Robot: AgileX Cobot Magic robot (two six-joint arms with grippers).
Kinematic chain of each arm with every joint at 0, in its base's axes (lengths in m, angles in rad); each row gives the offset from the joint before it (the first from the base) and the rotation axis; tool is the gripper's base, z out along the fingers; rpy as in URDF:
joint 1: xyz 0 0 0.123 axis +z
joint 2: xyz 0 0 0 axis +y
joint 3: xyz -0.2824 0 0.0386 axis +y
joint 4: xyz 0.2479 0 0.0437 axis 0.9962 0 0.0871
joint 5: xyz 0 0 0 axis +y
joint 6: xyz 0.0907 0 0.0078 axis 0.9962 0 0.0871
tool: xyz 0 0 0 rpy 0 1.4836 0
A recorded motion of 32 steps. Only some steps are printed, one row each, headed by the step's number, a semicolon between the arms.
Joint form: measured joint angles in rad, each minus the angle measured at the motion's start. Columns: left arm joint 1, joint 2, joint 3, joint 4, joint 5, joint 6; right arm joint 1, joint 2, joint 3, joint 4, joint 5, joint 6.
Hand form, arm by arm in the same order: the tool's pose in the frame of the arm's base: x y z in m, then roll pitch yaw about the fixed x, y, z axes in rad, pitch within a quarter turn. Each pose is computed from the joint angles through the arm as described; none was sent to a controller.
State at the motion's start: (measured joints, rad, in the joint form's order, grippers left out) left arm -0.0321 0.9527 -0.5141 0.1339 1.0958 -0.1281; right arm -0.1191 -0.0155 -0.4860 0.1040 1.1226 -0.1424
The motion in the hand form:
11: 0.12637 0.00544 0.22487 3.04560 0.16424 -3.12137; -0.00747 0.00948 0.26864 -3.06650 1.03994 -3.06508
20: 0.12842 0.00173 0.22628 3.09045 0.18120 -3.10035; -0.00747 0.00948 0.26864 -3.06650 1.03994 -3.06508
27: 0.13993 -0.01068 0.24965 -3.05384 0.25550 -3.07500; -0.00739 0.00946 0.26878 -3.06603 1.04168 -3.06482
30: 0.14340 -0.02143 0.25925 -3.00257 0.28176 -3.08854; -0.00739 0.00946 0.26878 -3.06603 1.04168 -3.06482
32: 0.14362 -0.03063 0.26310 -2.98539 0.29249 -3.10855; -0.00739 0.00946 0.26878 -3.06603 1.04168 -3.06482
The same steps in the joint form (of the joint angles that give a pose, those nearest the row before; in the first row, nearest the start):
11: 0.0000 -0.0003 -0.0183 -0.0156 -0.0140 0.0204; 0.0000 0.0000 0.0000 0.0000 0.0000 -0.0018
20: 0.0000 0.0004 -0.0245 -0.0606 -0.0282 0.0204; 0.0000 0.0000 0.0000 0.0000 0.0000 -0.0018
27: -0.0043 0.0004 -0.1124 -0.2039 -0.0263 0.0620; 0.0000 0.0000 0.0000 0.0000 -0.0018 -0.0018
30: -0.0540 0.0020 -0.1471 -0.2471 -0.0264 0.0484; 0.0000 0.0000 0.0000 0.0000 -0.0018 -0.0018
32: -0.1146 0.0020 -0.1605 -0.2509 -0.0298 0.0119; 0.0000 0.0000 0.0000 0.0000 -0.0018 -0.0018

